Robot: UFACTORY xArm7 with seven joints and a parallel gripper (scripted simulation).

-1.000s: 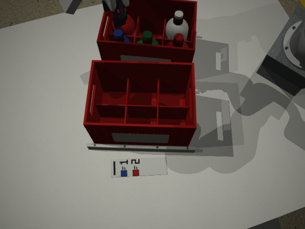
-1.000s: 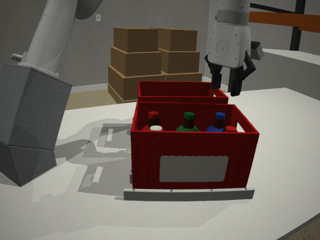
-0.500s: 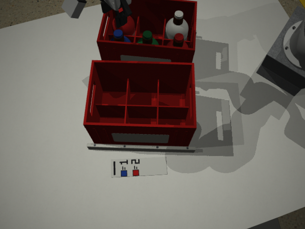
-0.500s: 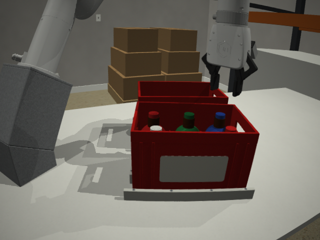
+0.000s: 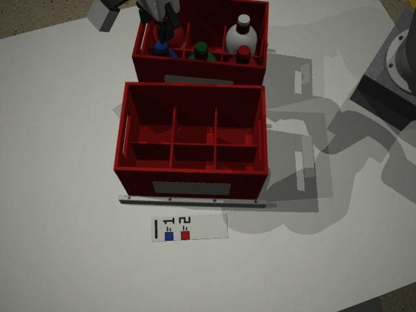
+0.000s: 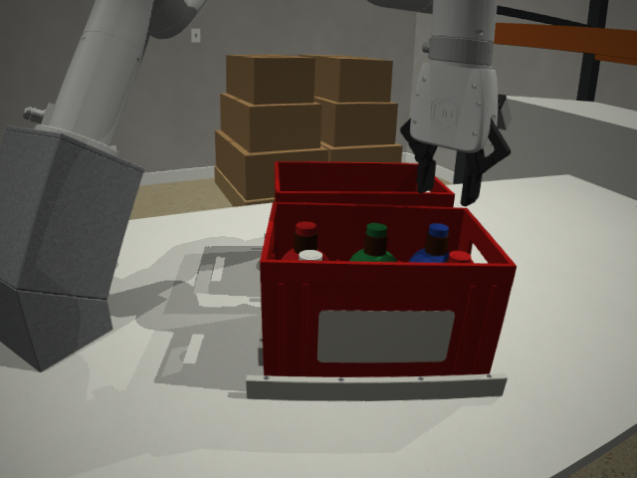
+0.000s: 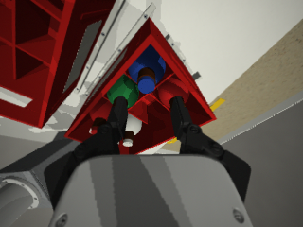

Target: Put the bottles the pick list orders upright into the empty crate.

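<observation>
Right now my hand is 13 cm above the blue bottle. The rest, counted from my hand: red bottle (1 cm behind, 8 cm to the right, 13 cm below); green bottle (9 cm behind, 1 cm to the left, 13 cm below); white bottle (18 cm behind, 7 cm to the right, 13 cm below).
</observation>
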